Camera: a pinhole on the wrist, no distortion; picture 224 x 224 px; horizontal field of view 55.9 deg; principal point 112.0 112.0 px. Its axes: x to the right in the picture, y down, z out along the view. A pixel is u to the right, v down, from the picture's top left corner.
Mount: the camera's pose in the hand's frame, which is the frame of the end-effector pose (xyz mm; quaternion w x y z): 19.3 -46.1 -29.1 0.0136 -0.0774 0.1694 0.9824
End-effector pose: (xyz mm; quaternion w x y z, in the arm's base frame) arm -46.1 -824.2 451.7 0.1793 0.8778 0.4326 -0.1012
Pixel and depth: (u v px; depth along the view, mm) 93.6 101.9 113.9
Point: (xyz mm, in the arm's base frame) -42.4 -844.3 376.7
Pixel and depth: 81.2 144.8 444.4
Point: -17.0 -1003.1 73.5
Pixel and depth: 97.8 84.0 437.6
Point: 61.2 -1067.0 158.6
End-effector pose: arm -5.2 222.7 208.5 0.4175 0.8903 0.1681 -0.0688
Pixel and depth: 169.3 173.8 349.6
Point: -131.4 -35.6 22.4
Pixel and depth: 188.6 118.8 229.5
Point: -84.4 51.7 139.6
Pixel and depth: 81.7 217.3 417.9
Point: -28.5 -50.7 -148.2
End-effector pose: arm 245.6 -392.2 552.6 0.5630 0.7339 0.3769 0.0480
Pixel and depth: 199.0 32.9 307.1
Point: 323.4 -650.8 674.6
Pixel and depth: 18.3 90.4 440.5
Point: 620.2 -626.4 480.3
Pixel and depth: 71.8 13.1 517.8
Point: 653.1 -695.7 700.5
